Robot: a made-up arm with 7 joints.
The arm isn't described. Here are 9 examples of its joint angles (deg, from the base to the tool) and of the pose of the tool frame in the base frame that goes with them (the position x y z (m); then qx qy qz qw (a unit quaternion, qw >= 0)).
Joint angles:
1: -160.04 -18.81 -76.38 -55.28 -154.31 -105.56 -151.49
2: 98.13 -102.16 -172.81 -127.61 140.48 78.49 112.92
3: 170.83 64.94 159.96 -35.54 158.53 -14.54 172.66
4: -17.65 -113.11 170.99 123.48 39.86 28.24 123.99
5: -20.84 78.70 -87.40 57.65 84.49 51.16 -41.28
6: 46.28 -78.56 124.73 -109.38 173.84 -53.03 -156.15
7: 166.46 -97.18 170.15 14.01 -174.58 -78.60 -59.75
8: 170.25 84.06 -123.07 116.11 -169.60 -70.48 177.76
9: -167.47 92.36 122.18 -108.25 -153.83 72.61 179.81
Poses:
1: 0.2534 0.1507 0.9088 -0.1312 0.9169 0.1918 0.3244
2: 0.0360 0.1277 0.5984 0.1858 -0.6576 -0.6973 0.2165
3: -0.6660 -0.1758 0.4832 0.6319 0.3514 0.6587 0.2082
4: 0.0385 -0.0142 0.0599 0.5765 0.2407 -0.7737 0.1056
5: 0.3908 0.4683 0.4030 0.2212 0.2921 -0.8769 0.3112
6: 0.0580 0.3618 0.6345 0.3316 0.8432 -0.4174 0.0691
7: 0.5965 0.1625 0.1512 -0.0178 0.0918 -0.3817 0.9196
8: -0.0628 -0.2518 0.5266 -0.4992 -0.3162 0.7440 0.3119
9: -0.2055 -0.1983 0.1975 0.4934 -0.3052 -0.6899 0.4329
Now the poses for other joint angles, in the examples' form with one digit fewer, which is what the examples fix.
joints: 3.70 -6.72 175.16 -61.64 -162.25 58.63 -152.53
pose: 0.290 -0.008 0.872 -0.278 -0.491 0.202 0.801
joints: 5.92 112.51 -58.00 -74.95 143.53 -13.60 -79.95
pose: 0.453 -0.382 0.394 -0.701 0.444 0.521 0.199
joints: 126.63 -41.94 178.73 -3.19 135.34 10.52 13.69
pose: 0.285 0.365 0.944 0.636 -0.720 -0.012 0.277
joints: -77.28 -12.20 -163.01 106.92 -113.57 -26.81 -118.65
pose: -0.216 -0.335 0.514 0.407 0.234 0.882 0.031
